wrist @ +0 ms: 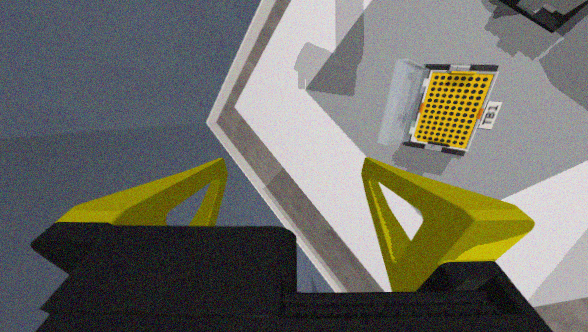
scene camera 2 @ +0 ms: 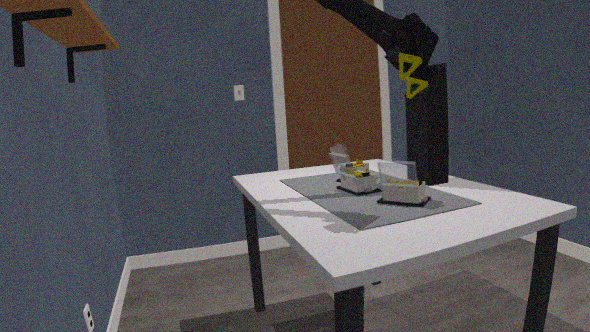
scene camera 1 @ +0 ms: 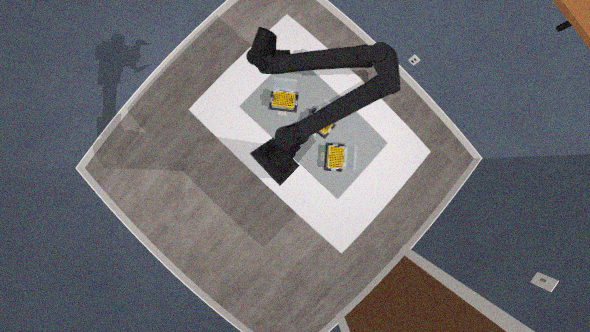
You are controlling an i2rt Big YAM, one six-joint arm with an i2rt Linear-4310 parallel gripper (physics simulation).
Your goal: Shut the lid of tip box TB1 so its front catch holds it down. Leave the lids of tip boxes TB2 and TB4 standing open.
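Places are measured from the arm's base along level axes (x up, y left, z back), in metres.
Pixels of known places: gripper, fingertip midpoint: (wrist: 294, 165) (scene camera 2: 405, 89); arm's base, origin of the base link: (scene camera 1: 276, 160).
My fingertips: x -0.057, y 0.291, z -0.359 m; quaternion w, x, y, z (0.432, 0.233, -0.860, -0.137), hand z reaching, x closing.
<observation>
For each thing: its top centre in the pictures, then the offset to it from my fingertips. "pt": a spot on its surface instead. Level surfaces: height alone.
- Tip box TB1, middle of its top: (wrist: 450, 110) (scene camera 2: 404, 179) (scene camera 1: 283, 98) dx -0.287, dy -0.099, dz +0.071 m
- label, surface spot: (wrist: 491, 115) pt dx -0.359, dy -0.135, dz +0.131 m
- farther off, middle of its top: (scene camera 2: 354, 161) (scene camera 1: 336, 156) dx -0.287, dy -0.518, dz +0.145 m
- farther one's clear lid, surface spot: (scene camera 1: 352, 156) pt dx -0.250, dy -0.578, dz +0.098 m
- grey mat, its level: dx -0.361 m
- white table, its level: dx -0.364 m
Tip box TB1 (scene camera 1: 284, 101) (scene camera 2: 404, 194) (wrist: 452, 110) stands on the grey mat, its yellow rack uncovered. Its clear lid (scene camera 2: 397, 171) (wrist: 400, 102) stands open on the side away from the label (wrist: 491, 115). Two other boxes, one in the middle (scene camera 1: 326, 129) (scene camera 2: 359, 183) and one farther off (scene camera 1: 336, 157), bear no label I can read; the farther one's clear lid (scene camera 1: 352, 156) stands open. The middle box's lid is hard to make out. My gripper (scene camera 2: 414, 76) (wrist: 294, 165) is open and empty, high above the table and well apart from TB1. In scene camera 1 its fingers are hidden.
The grey mat (scene camera 1: 337, 187) (scene camera 2: 310, 184) lies on the white table (scene camera 1: 341, 235) (scene camera 2: 330, 255). The arm's base (scene camera 1: 277, 162) (scene camera 2: 427, 130) stands at the table's edge. The upper arm passes over the middle box. A wooden shelf (scene camera 2: 70, 20) hangs on the wall.
</observation>
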